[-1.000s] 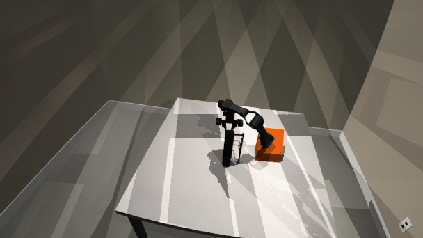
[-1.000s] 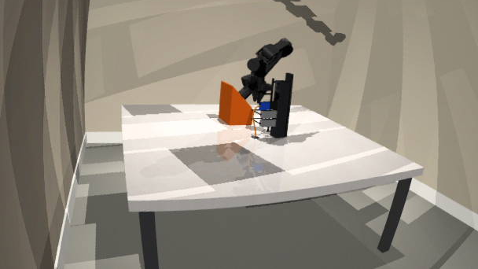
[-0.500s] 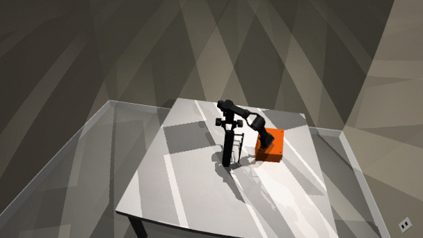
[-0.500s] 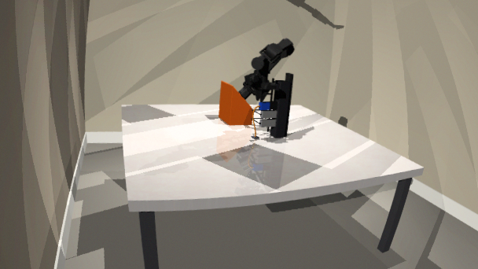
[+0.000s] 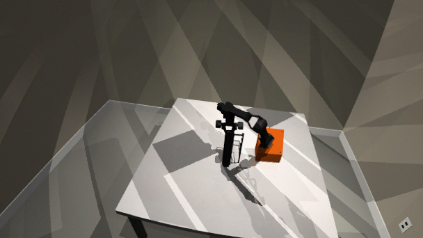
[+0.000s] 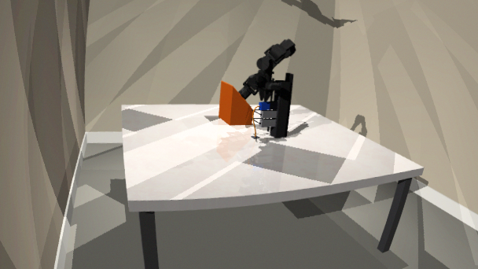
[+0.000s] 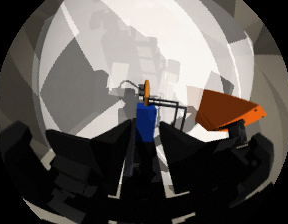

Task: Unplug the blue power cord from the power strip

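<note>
The blue plug lies 20 mm to the left of my gripper tip, 10 mm below it and 10 mm behind it.
</note>
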